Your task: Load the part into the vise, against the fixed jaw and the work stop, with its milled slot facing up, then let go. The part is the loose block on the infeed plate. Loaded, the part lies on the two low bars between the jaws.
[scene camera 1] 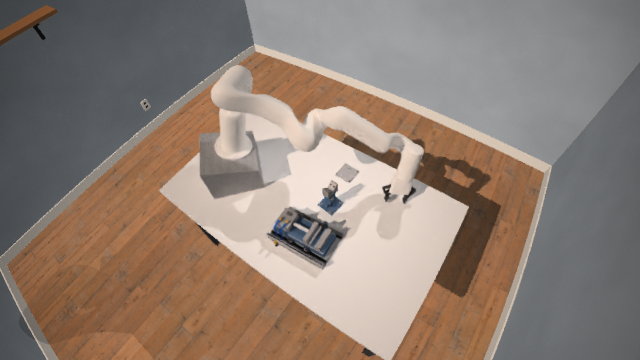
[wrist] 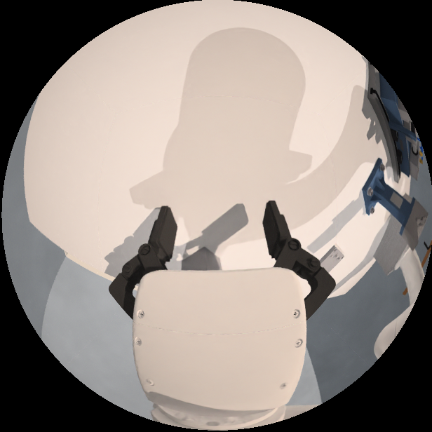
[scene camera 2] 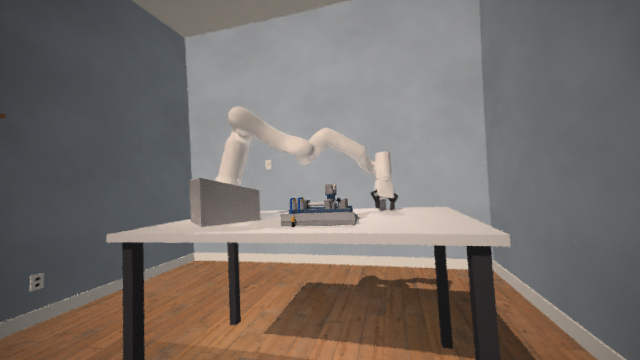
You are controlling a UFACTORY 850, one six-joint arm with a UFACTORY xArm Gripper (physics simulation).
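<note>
The grey block (scene camera 2: 383, 204) (wrist: 201, 260) stands at the far side of the table, apart from the flat grey plate (scene camera 1: 347, 172) (wrist: 334, 255). My gripper (scene camera 1: 396, 200) (scene camera 2: 385, 206) (wrist: 218, 213) is open and low, its fingers near table height. In scene camera 2 the block shows between the fingers, with nothing gripped. In the wrist view the gripper housing hides part of it, and its slot cannot be made out. The vise (scene camera 1: 298, 235) (scene camera 2: 320, 219) (wrist: 392, 112) has two grey jaws across a blue bed; no block shows between them. I cannot make out the work stop.
A blue stand (scene camera 1: 330, 205) (wrist: 372, 190) with a grey head (scene camera 2: 330, 190) rises between the vise and the flat plate. The grey pedestal (scene camera 1: 230, 172) (scene camera 2: 225, 202) carries the arm at the left. The far table edge runs close behind the gripper.
</note>
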